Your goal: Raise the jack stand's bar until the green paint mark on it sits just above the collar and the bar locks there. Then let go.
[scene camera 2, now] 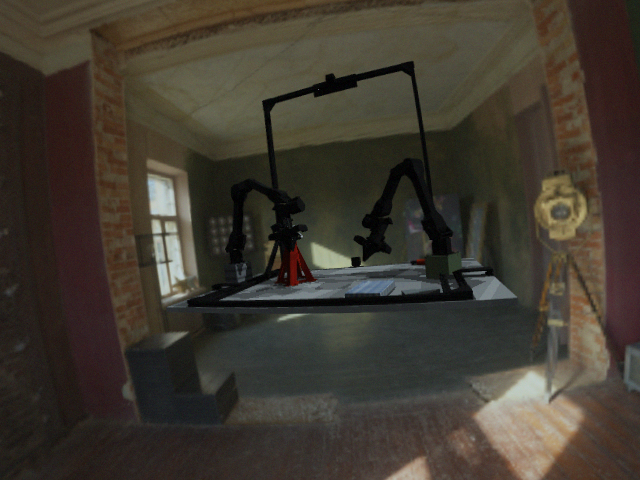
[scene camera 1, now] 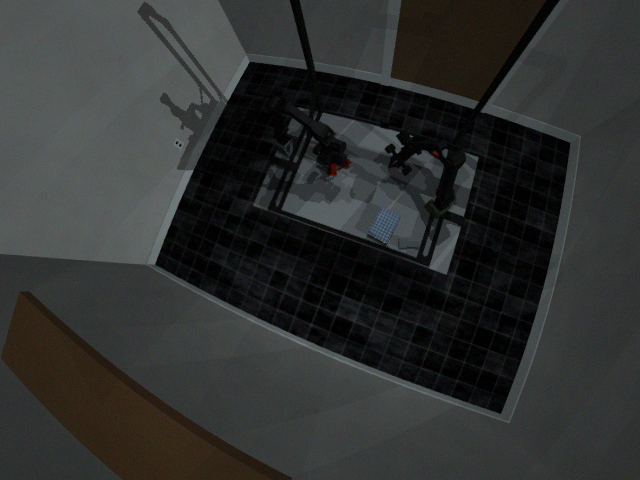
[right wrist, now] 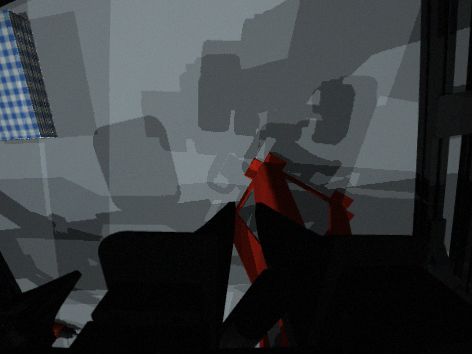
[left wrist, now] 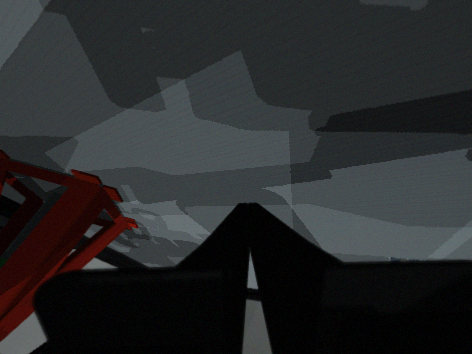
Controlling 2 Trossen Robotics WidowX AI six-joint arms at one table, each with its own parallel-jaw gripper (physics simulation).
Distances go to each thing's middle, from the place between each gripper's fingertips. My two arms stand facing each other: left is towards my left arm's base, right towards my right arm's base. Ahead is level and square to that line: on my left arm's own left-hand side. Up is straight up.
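Blue checkered pad (right wrist: 33, 118), from my right hand: 170 mm ahead, 390 mm to the left, 140 mm below.
The pad, from my left hand: 110 mm to the left, 310 mm ahead, 60 mm below. By its middle, the pad is nearer to my left hand than to my right hand.
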